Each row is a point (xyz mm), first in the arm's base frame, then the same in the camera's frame.
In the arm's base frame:
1: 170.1 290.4 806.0
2: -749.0 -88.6 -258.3
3: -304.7 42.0 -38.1
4: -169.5 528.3 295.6
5: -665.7 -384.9 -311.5
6: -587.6 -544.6 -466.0
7: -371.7 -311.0 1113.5
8: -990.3 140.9 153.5
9: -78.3 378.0 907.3
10: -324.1 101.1 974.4
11: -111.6 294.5 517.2
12: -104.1 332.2 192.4
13: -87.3 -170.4 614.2
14: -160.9 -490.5 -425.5
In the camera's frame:
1: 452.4 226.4 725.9
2: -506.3 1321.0 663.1
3: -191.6 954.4 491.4
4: 397.1 870.0 602.9
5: -767.9 1171.5 580.8
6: -943.2 1149.0 425.2
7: -129.8 116.9 1357.5
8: -224.2 1316.5 1111.3
9: 498.0 360.2 970.2
10: 205.3 354.4 1206.6
11: 279.4 590.9 726.8
12: 203.3 807.4 493.7
13: -97.9 310.8 799.5
14: -764.0 873.5 144.8

